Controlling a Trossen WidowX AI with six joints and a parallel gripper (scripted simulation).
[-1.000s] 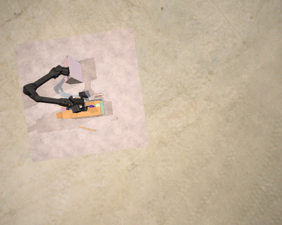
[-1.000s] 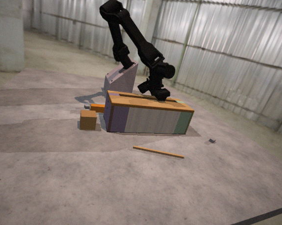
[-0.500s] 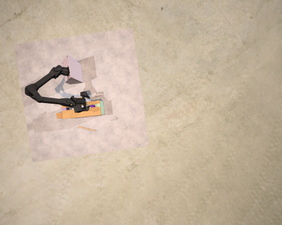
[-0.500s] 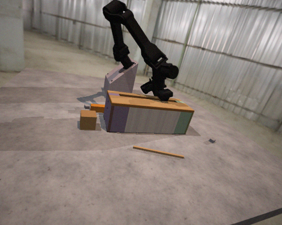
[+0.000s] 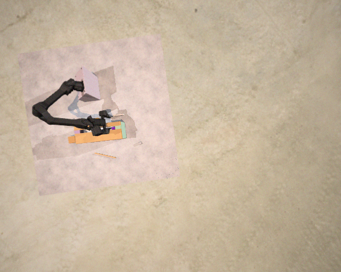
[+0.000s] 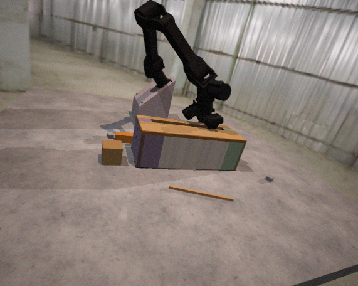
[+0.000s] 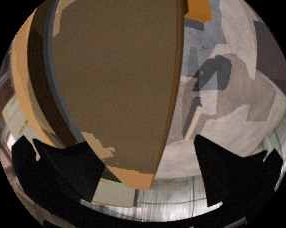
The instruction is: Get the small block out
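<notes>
The purple block is 6 cm ahead of my gripper tip and 1 cm to the left of it. From my gripper tip the other things lie so: clear-fronted box 11 cm to the right, 3 cm below, 2 cm ahead; orange bar 23 cm to the right, 8 cm behind, 7 cm below; thin orange stick 26 cm ahead, 16 cm to the right, 8 cm below.
</notes>
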